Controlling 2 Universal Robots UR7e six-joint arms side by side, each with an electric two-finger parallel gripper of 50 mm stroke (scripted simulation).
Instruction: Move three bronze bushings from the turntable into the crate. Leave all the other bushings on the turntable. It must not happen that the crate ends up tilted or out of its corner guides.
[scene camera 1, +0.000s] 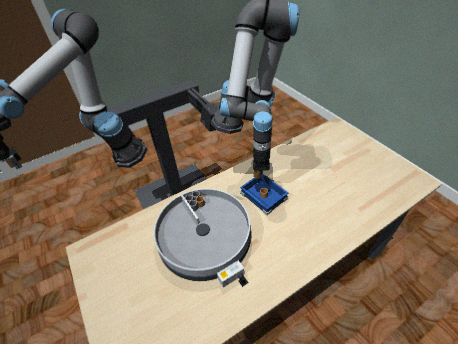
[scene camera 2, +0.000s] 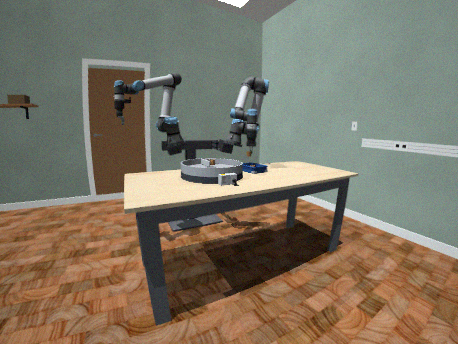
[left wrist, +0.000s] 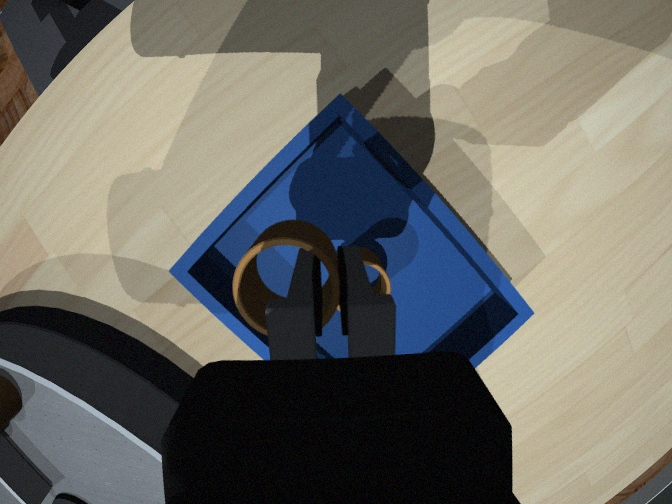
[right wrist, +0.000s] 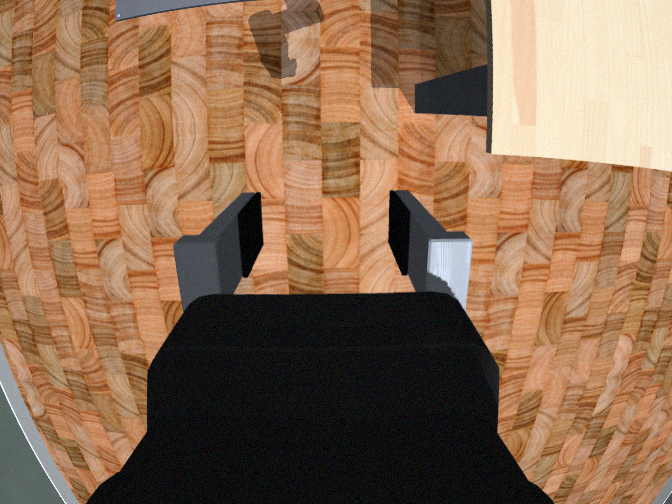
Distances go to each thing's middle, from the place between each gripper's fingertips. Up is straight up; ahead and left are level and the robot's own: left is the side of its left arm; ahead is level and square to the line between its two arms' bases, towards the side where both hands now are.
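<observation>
With the blue crate (scene camera 1: 251, 189), I see that my left gripper is 12 cm above it and 4 cm short of it. The turntable (scene camera 1: 222, 230) is 9 cm below my left hand, 13 cm ahead of it and 36 cm to the right. Going by its middle, the blue crate is nearer to my left gripper than to my right hand.
The turntable is 33 cm below my right hand, 63 cm to the left of it and 44 cm ahead. The blue crate, counted from my right hand as well, is 35 cm below, 99 cm to the left and 35 cm ahead. Of the things named here, going by their middles, the turntable is the nearest to my right hand.
</observation>
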